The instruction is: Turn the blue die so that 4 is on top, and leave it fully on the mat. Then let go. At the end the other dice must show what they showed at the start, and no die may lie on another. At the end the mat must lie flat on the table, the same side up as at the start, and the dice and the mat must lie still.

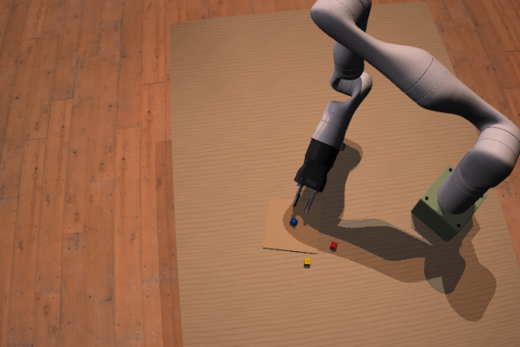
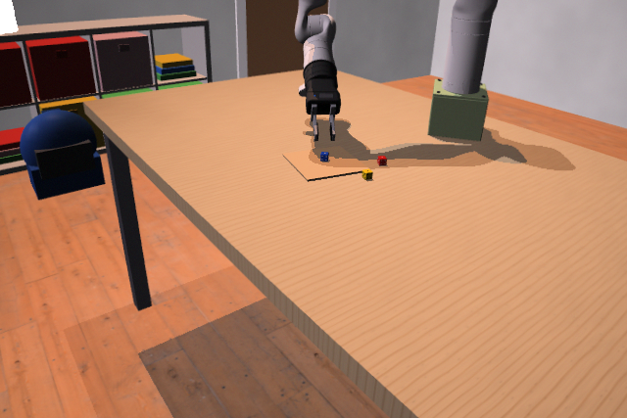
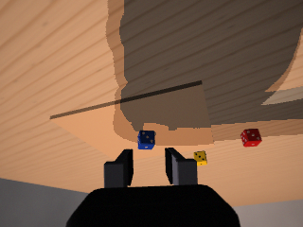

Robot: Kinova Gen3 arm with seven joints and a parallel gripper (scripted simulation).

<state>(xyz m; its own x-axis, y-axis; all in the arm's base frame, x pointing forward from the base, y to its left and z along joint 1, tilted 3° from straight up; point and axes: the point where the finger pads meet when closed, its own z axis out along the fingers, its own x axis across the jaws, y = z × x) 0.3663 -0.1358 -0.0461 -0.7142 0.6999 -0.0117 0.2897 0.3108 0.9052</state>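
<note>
My hand is 40 mm above the blue die, 30 mm to the right of it and 30 mm short of it. Also, from my hand: yellow die (140 mm to the left, 40 mm below, 30 mm ahead); tan mat (50 mm below, 40 mm ahead, 30 mm to the left); red die (120 mm to the left, 40 mm below, 40 mm behind).
</note>
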